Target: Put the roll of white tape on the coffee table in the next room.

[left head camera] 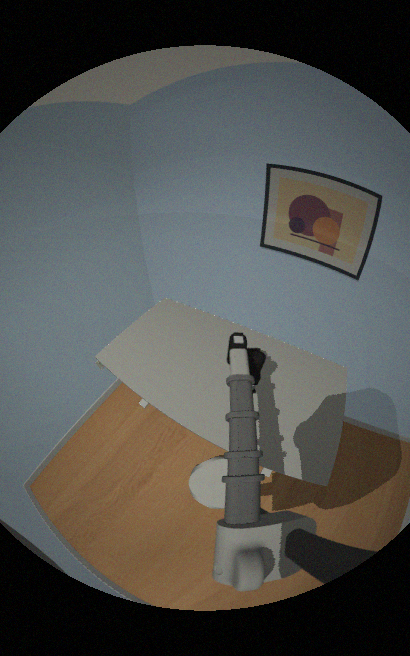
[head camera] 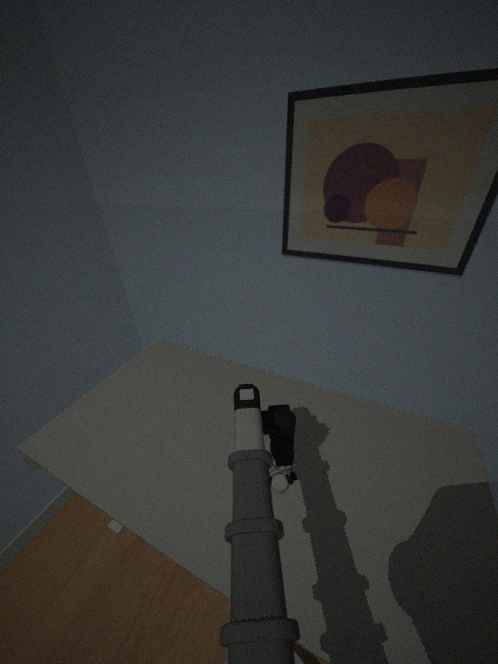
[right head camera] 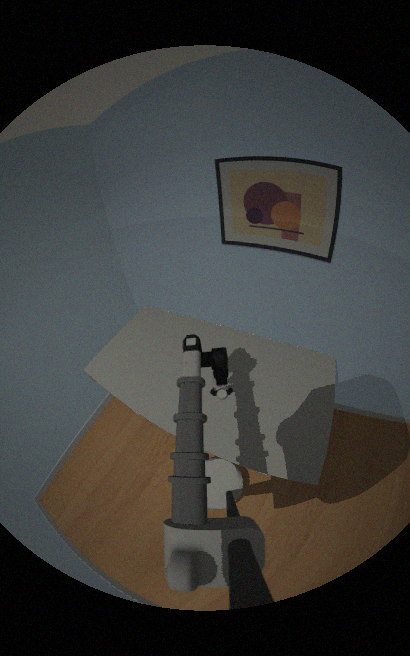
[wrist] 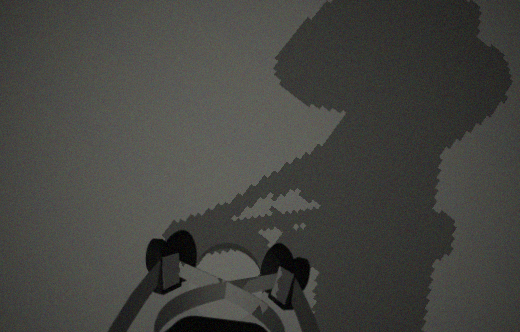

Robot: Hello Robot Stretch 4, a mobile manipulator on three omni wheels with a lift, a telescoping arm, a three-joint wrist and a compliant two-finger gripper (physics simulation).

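Where they show: gripper, fingertip midpoint: (head camera: 278, 481) (right head camera: 221, 392) (wrist: 228, 257); robot's base at its link origin: (left head camera: 217, 481) (right head camera: 214, 482).
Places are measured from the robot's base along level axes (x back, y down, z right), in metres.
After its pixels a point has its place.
Note:
The roll of white tape (head camera: 279, 483) {x -0.471, y -0.717, z 0.086 m} (right head camera: 222, 394) {x -0.467, y -0.717, z 0.092 m} (wrist: 229, 264) {x -0.489, y -0.717, z 0.087 m} is a small pale round thing at the grey-beige table top (head camera: 160, 429) {x -0.706, y -0.693, z -0.337 m} (left head camera: 165, 350) {x -0.749, y -0.693, z -0.367 m} (right head camera: 145, 355) {x -0.765, y -0.693, z -0.373 m}. My gripper (head camera: 281, 476) {x -0.489, y -0.693, z 0.086 m} (right head camera: 222, 391) {x -0.489, y -0.693, z 0.086 m} (wrist: 228, 257) {x -0.489, y -0.693, z 0.086 m} points down around it. In the wrist view the two dark fingertips meet the roll's left and right sides, so the gripper is shut on it. The near part of the roll is hidden behind the finger bands. In the left head view my arm hides the roll. A coffee table in another room does not show.
Blue walls meet in a corner behind the table. A framed picture (head camera: 375, 193) {x -0.878, y -1.455, z 0.391 m} (left head camera: 320, 220) {x -0.873, y -1.465, z 0.400 m} (right head camera: 280, 207) {x -0.868, y -1.460, z 0.409 m} hangs above it. A white round object (left head camera: 207, 482) {x -0.002, y -0.187, z -0.074 m} (right head camera: 224, 482) {x -0.006, y -0.187, z 0.076 m} stands by the table's near edge, partly behind my arm. Wooden floor (left head camera: 110, 475) {x 0.116, y 0.027, z -0.883 m} (right head camera: 100, 475) {x 0.083, y 0.027, z -1.024 m} lies in front. Shadows cover the table's right end.

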